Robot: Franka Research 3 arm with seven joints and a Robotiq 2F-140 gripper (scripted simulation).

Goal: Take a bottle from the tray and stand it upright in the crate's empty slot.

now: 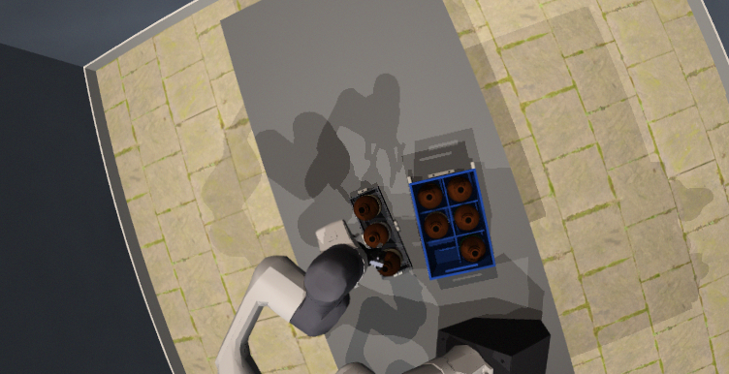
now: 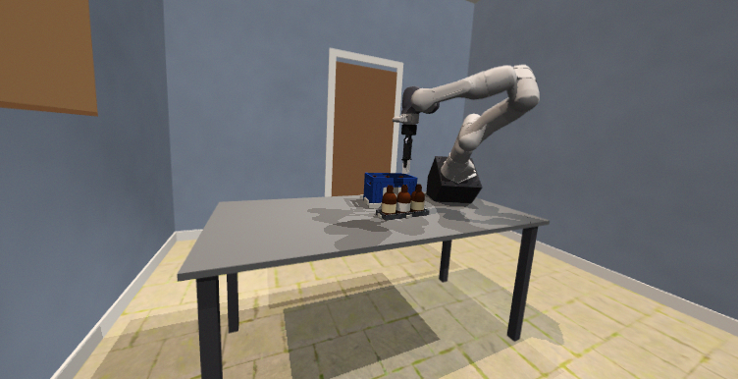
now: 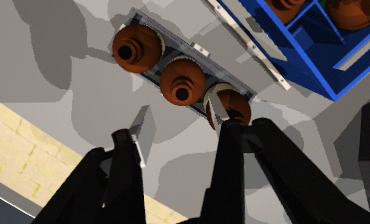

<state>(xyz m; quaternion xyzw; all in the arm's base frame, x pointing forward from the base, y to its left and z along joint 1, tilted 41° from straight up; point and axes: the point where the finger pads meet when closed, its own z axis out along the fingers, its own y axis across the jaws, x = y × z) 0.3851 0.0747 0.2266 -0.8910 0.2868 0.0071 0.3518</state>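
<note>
My hand is 17 cm above the brown bottle. Round my hand: dark tray 24 cm below; then blue crate 23 cm to the right, 17 cm below.
</note>
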